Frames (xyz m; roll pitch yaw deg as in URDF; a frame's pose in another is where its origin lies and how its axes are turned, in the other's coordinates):
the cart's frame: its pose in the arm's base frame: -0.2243 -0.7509 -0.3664 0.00 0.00 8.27
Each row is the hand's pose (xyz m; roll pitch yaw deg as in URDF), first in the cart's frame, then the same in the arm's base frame.
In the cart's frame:
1: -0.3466 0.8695 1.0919 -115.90 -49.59 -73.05
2: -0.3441 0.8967 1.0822 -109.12 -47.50 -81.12
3: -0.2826 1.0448 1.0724 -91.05 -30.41 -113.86
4: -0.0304 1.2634 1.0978 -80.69 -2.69 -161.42
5: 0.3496 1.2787 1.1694 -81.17 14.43 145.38
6: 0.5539 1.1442 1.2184 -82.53 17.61 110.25
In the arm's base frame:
1: -0.6924 0.0597 0.7255 -115.90 -49.59 -64.78
2: -0.6938 0.0870 0.7158 -109.12 -47.50 -72.85
3: -0.6542 0.2424 0.7060 -91.05 -30.41 -105.59
4: -0.4361 0.4950 0.7314 -80.69 -2.69 -153.15
5: -0.0623 0.5648 0.8030 -81.17 14.43 153.65
6: 0.1593 0.4611 0.8520 -82.53 17.61 118.52

